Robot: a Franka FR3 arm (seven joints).
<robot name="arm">
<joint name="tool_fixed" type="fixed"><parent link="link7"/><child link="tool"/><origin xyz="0 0 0.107" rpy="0 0 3.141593"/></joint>
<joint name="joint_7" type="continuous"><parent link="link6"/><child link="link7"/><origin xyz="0 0.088 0" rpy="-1.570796 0 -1.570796"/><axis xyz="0 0 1"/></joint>
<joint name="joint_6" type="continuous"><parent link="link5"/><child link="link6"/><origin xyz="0 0 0" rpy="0 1.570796 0"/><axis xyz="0 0 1"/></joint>
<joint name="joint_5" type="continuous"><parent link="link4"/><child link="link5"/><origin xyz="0.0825 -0.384 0" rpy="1.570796 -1.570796 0"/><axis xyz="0 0 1"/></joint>
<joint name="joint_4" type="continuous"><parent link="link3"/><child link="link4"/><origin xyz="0.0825 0 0" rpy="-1.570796 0 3.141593"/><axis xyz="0 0 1"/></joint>
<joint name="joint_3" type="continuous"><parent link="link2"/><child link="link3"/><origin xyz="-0.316 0 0" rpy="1.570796 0 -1.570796"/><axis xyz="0 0 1"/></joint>
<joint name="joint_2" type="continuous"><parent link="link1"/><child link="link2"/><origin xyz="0 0 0" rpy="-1.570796 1.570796 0"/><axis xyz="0 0 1"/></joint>
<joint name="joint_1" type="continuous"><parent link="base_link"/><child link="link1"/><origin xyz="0 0 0.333" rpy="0 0 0"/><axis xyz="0 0 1"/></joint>
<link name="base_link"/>
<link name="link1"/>
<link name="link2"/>
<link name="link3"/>
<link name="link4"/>
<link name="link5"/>
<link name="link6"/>
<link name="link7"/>
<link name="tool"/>
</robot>
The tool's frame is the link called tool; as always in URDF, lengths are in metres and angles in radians. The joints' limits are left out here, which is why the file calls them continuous.
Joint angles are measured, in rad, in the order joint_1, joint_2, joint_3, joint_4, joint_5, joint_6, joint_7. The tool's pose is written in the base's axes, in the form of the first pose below.
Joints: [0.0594, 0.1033, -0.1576, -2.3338, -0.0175, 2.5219, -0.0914]
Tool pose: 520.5, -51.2, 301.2, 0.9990, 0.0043, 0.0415, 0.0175
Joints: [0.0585, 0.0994, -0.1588, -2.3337, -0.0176, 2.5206, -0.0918]
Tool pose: 520.4, -52.3, 303.1, 0.9989, 0.0034, 0.0428, 0.0174
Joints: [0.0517, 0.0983, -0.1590, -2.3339, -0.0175, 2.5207, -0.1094]
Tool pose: 520.0, -55.9, 303.6, 0.9989, 0.0087, 0.0431, 0.0179
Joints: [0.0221, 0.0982, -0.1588, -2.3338, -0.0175, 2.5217, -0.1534]
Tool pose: 518.3, -71.2, 303.8, 0.9988, 0.0160, 0.0430, 0.0196
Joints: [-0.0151, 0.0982, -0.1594, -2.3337, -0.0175, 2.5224, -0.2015]
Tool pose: 515.3, -90.7, 303.9, 0.9986, 0.0211, 0.0425, 0.0215
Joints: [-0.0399, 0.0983, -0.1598, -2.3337, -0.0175, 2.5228, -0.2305]
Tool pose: 512.9, -103.7, 303.9, 0.9986, 0.0230, 0.0421, 0.0227
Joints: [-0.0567, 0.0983, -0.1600, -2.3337, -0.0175, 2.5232, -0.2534]
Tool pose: 511.1, -112.4, 303.9, 0.9985, 0.0260, 0.0418, 0.0236
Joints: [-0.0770, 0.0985, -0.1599, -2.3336, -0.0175, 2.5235, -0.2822]
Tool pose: 508.8, -122.7, 303.9, 0.9984, 0.0303, 0.0413, 0.0246
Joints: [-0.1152, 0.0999, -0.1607, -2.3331, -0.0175, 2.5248, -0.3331]
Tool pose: 503.8, -142.5, 303.5, 0.9982, 0.0362, 0.0403, 0.0267
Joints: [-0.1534, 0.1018, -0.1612, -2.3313, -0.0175, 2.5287, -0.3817]
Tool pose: 498.8, -162.2, 303.7, 0.9979, 0.0412, 0.0409, 0.0292
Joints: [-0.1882, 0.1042, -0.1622, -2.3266, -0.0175, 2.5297, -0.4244]
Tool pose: 494.2, -180.5, 304.4, 0.9977, 0.0447, 0.0412, 0.0316
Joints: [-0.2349, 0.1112, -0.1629, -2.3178, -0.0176, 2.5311, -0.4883]
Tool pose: 487.8, -204.8, 304.6, 0.9971, 0.0531, 0.0405, 0.0351
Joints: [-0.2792, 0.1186, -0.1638, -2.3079, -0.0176, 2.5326, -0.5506]
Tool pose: 481.0, -227.9, 304.9, 0.9965, 0.0617, 0.0401, 0.0388
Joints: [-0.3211, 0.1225, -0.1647, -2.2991, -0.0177, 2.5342, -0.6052]
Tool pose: 473.5, -249.6, 306.7, 0.9960, 0.0677, 0.0407, 0.0428
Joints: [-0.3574, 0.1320, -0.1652, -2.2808, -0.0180, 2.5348, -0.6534]
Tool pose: 469.1, -269.7, 309.3, 0.9952, 0.0736, 0.0423, 0.0479
